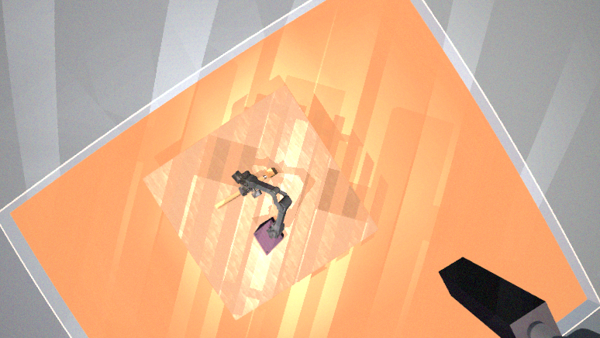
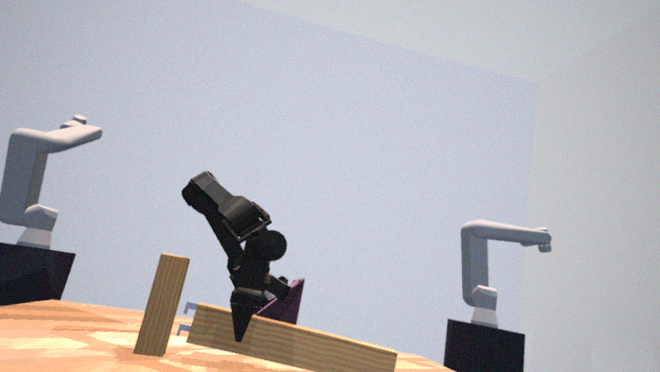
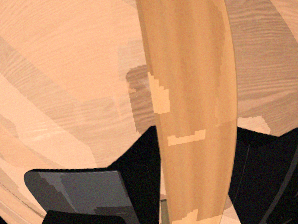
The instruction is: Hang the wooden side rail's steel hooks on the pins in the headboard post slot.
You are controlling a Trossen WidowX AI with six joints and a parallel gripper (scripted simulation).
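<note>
Right now the headboard post is 15 cm to the right of my gripper tip, 4 cm above it and 1 cm ahead of it.
</note>
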